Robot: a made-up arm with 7 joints.
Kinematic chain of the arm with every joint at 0, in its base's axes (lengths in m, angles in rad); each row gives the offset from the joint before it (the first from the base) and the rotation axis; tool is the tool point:
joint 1: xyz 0 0 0.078 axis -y
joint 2: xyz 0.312 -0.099 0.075 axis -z
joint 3: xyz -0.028 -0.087 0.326 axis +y
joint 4: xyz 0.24 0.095 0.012 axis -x
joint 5: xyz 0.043 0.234 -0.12 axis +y
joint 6: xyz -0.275 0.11 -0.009 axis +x
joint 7: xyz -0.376 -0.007 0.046 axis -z
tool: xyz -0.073 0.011 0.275
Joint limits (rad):
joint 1: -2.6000..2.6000
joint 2: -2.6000..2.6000
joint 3: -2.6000..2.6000
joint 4: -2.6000..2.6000
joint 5: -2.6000..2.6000
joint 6: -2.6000..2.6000
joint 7: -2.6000..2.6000
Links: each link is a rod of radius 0.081 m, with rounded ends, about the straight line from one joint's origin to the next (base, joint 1, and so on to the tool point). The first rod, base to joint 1, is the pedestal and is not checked.
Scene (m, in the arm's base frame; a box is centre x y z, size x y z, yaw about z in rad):
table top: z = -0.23
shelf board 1: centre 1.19 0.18 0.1 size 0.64 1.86 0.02 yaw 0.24
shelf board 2: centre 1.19 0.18 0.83 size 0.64 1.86 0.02 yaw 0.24
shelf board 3: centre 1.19 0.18 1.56 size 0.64 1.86 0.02 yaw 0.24
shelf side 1: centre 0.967 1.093 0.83 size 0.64 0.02 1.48 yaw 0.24
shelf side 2: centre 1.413 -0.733 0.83 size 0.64 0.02 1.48 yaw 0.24
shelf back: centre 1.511 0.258 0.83 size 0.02 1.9 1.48 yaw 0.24
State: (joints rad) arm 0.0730 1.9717 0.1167 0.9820 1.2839 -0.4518 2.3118
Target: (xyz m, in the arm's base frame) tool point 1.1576 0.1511 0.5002
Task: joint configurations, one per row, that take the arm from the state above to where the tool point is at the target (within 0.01 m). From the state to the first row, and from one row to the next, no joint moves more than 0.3 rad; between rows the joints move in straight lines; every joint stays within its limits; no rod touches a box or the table.
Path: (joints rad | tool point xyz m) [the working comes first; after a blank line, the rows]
Joints at the target: -0.1691 1.0248 -0.2170 0.5272 1.1924 -0.7091 2.1229
Straight joint move there: clear.

1: 0.0125 1.7350 0.0333 0.8683 1.2610 -0.5161 2.2646 | 1.0030 -0.5271 0.4192
2: -0.0481 1.4982 -0.0502 0.7546 1.2382 -0.5805 2.2174 | 1.1214 -0.3231 0.4517
3: -0.1086 1.2615 -0.1336 0.6409 1.2153 -0.6448 2.1701 | 1.1765 -0.0882 0.4752
4: -0.1691 1.0248 -0.2170 0.5272 1.1924 -0.7091 2.1229 | 1.1576 0.1511 0.5003

